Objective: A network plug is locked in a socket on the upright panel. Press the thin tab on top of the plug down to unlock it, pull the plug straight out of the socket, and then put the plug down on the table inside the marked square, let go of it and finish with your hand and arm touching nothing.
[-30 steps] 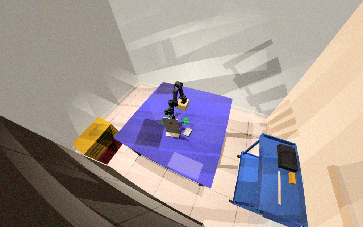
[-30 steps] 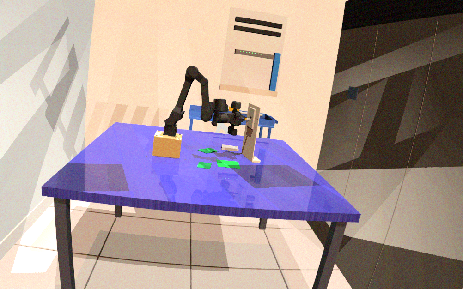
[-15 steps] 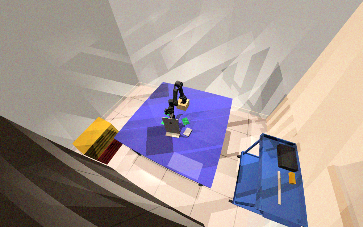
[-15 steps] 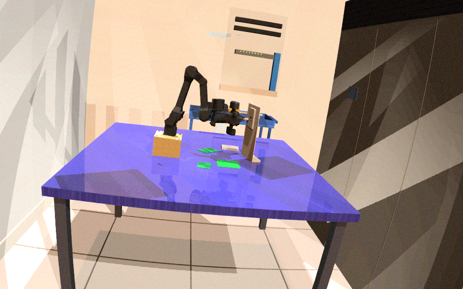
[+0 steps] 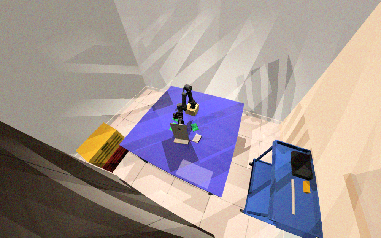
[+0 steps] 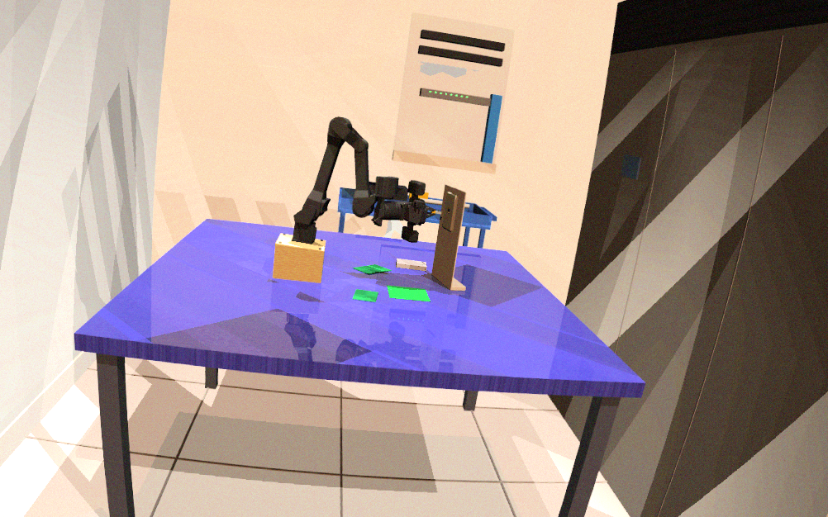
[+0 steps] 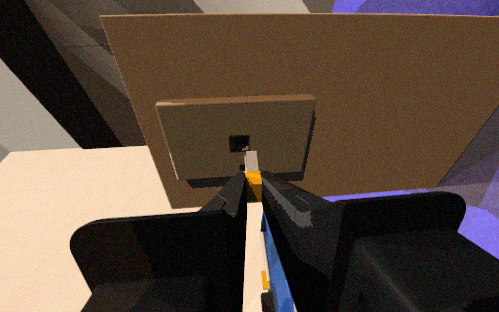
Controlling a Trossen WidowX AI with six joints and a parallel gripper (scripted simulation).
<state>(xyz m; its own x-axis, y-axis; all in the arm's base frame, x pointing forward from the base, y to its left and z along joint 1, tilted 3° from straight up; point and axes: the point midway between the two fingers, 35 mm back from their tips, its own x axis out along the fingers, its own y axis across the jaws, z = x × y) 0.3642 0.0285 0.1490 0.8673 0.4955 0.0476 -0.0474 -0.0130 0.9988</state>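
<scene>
The tan panel lies 9 cm below my gripper tip, 6 cm ahead of it and 2 cm to the left of it. From my gripper tip the other things lie so: orange network plug (right at my gripper tip).
</scene>
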